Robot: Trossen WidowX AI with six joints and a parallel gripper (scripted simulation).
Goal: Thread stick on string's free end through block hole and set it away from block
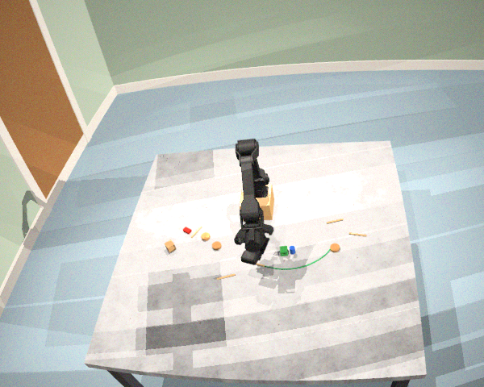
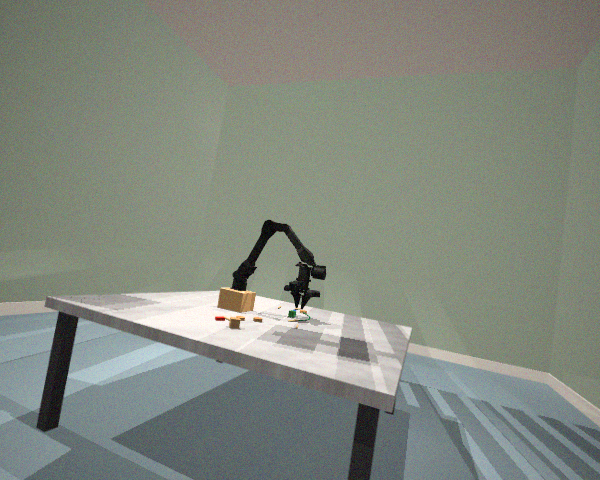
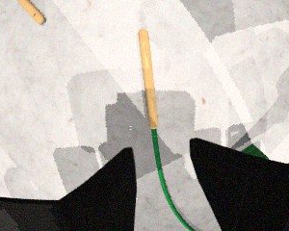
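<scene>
The thin wooden stick lies 1 cm to the right of my gripper tip and 6 cm below it. From my gripper tip the other things lie so: green cube 6 cm behind, 9 cm to the left, 5 cm below; blue cylinder 7 cm behind, 12 cm to the left, 4 cm below; round wooden button 8 cm behind, 30 cm to the left, 5 cm below.
</scene>
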